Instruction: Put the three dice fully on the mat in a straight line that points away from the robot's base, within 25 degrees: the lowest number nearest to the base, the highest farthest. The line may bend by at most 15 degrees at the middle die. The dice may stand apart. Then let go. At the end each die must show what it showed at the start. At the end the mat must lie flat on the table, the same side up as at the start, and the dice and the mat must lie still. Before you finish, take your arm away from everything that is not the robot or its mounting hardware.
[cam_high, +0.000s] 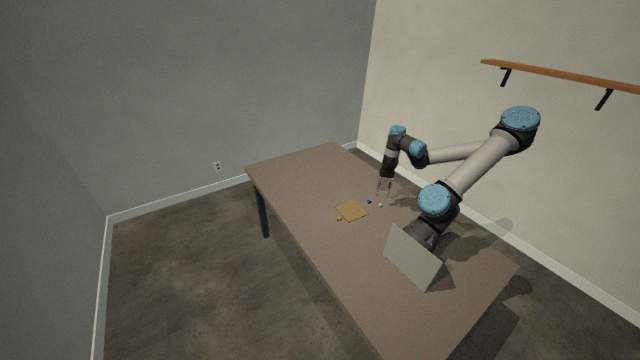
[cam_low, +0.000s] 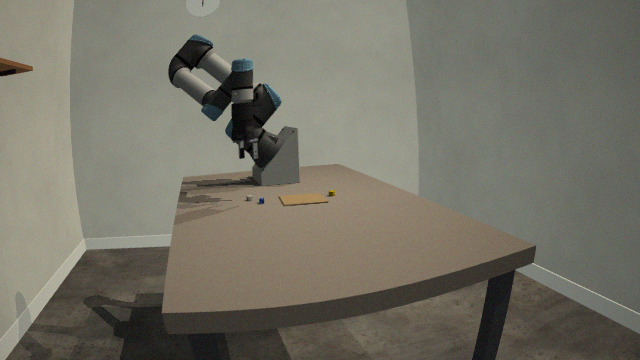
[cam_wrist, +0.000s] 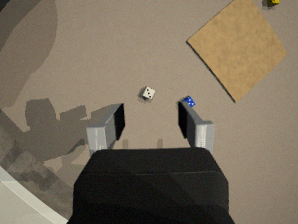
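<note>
My hand is 15 cm above the white die. From my hand the other things lie so: yellow die 4 cm ahead, 27 cm to the left, 15 cm below; tan mat 6 cm ahead, 17 cm to the left, 16 cm below; blue die 6 cm ahead, 3 cm to the left, 15 cm below.
</note>
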